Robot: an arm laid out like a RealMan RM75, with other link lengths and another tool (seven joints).
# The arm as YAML. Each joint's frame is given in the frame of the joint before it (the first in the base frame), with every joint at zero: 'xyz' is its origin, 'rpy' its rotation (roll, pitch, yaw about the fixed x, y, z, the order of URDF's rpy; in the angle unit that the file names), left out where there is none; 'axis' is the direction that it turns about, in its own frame. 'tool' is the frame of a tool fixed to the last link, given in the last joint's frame.
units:
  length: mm
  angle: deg
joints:
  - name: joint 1
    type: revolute
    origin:
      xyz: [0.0, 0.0, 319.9]
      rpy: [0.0, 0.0, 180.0]
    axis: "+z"
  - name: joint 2
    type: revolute
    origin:
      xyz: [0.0, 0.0, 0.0]
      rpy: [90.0, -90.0, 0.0]
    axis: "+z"
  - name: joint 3
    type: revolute
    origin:
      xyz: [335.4, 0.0, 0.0]
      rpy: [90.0, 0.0, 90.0]
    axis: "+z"
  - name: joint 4
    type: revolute
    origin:
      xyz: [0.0, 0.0, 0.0]
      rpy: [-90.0, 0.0, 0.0]
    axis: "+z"
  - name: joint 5
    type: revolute
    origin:
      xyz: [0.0, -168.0, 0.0]
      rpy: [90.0, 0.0, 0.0]
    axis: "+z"
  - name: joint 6
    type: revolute
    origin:
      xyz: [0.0, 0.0, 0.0]
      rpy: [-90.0, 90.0, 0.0]
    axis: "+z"
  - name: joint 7
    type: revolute
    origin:
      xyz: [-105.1, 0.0, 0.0]
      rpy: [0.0, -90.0, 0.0]
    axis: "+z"
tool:
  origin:
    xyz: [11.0, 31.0, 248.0]
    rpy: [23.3, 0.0, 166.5]
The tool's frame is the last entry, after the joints.
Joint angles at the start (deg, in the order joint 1, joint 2, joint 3, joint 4, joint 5, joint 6, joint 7): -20.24 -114.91 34.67 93.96 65.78 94.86 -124.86
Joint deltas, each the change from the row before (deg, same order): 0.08 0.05 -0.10 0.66 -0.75 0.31 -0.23; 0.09 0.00 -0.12 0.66 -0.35 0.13 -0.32; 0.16 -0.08 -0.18 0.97 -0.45 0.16 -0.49; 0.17 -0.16 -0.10 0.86 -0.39 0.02 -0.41; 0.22 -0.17 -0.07 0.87 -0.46 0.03 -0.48; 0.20 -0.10 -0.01 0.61 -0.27 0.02 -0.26; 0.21 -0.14 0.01 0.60 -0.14 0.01 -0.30; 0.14 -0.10 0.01 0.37 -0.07 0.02 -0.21
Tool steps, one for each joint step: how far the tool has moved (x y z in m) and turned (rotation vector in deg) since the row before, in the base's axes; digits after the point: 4 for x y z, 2 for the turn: 0.0031 -0.0053 0.0010 0.12 0.09 -0.88; 0.0017 -0.0031 0.0004 0.12 0.15 -0.42; 0.0024 -0.0043 0.0003 0.14 0.17 -0.51; 0.0023 -0.0036 0.0002 0.13 0.03 -0.39; 0.0023 -0.0041 0.0001 0.04 -0.02 -0.39; 0.0011 -0.0027 -0.0003 0.06 0.08 -0.23; 0.0008 -0.0023 -0.0008 -0.01 0.10 -0.10; 0.0004 -0.0014 -0.0007 -0.04 0.06 -0.04
